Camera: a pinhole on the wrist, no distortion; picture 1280 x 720 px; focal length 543.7 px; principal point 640.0 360.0 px. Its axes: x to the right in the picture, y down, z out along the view. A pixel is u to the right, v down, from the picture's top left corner.
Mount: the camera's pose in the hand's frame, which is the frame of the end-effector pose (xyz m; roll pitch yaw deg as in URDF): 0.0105 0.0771 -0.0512 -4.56 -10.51 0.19
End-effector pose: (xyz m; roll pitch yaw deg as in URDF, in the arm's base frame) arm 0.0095 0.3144 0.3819 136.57 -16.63 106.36
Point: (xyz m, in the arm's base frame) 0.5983 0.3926 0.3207
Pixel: 613.9 662.6
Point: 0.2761 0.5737 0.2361
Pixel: 903.4 360.3
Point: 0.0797 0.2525 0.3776
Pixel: 169.1 136.8
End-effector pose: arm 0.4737 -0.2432 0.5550 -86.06 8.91 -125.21
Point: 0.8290 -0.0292 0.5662
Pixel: outside the picture
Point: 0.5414 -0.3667 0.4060
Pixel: 998.7 555.7
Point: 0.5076 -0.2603 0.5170
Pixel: 676.7 79.8
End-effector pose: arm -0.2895 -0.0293 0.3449 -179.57 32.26 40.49
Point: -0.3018 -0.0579 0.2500
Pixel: 811.6 64.1
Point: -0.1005 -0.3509 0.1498
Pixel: outside the picture
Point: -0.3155 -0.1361 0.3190
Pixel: 435.2 266.3
